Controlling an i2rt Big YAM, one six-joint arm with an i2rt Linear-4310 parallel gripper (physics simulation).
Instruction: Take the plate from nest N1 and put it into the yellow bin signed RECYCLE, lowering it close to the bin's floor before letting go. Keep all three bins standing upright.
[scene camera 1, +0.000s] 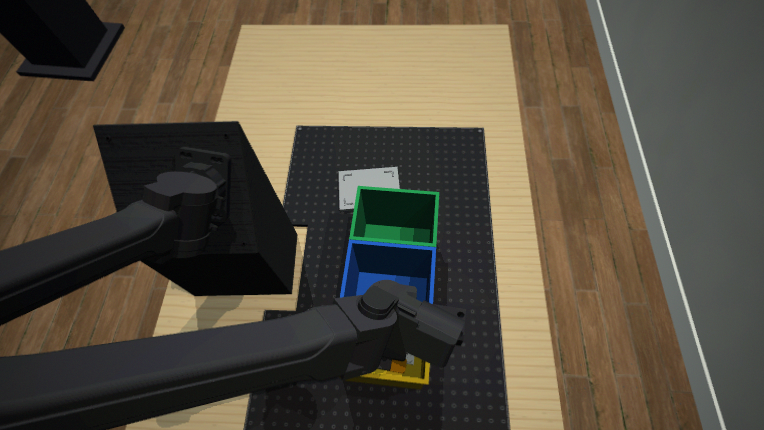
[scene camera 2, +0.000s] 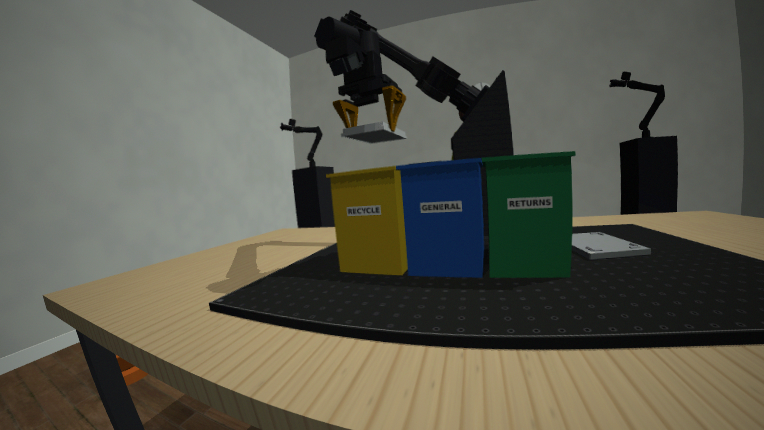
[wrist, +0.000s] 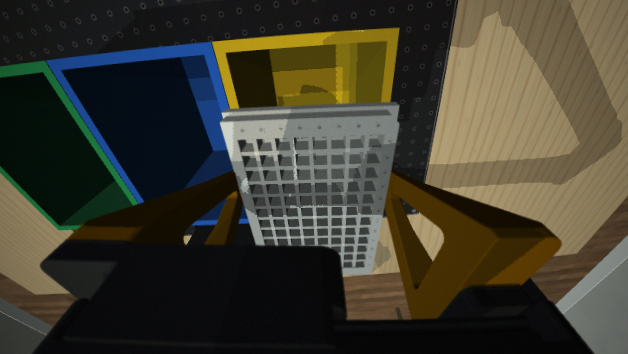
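Pixels of known places: gripper, fingertip midpoint: (scene camera 2: 371, 135) (wrist: 313, 177); arm's base at its link origin: (scene camera 1: 205, 183) (scene camera 2: 478, 106).
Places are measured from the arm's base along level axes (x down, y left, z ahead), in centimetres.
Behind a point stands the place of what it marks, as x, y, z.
My gripper (scene camera 2: 371, 128) @(11.4, -19.6, 34.2) (wrist: 313, 177) @(11.4, -19.6, 34.2) is shut on the light grey plate (scene camera 2: 368, 135) @(11.4, -20.1, 34.6) (wrist: 320, 220) @(10.7, -19.8, 31.3), with one orange finger at each side. The plate has a grid of square wells and is held roughly level above the rim of the yellow bin (scene camera 1: 395, 380) @(18.3, -25.9, 35.6) (scene camera 2: 368, 245) @(31.2, -19.0, 40.9) (wrist: 305, 43) @(18.4, -19.4, 40.8), signed RECYCLE. In the wrist view the plate covers the near part of that bin's mouth; part of its floor shows beyond. In scene camera 1 the arm hides most of the yellow bin and the plate. The yellow bin stands upright.
The blue GENERAL bin (scene camera 1: 392, 246) @(18.5, -0.5, 32.3) (scene camera 2: 443, 240) @(30.4, -6.2, 40.8) (wrist: 130, 55) @(18.3, -6.6, 40.9) stands upright beside the yellow one, then the green RETURNS bin (scene camera 1: 395, 190) @(18.4, 12.8, 31.5) (scene camera 2: 529, 240) @(30.6, 6.7, 40.6) (wrist: 25, 69) @(18.4, 2.3, 40.8). A flat grey nest (scene camera 1: 368, 180) @(35.1, 25.0, 22.8) (scene camera 2: 609, 243) @(35.2, 24.7, 25.5) lies past the green bin on the black perforated board (scene camera 1: 459, 160) @(36.4, 34.7, 46.9) (scene camera 2: 481, 315) @(36.3, 0.0, 52.7).
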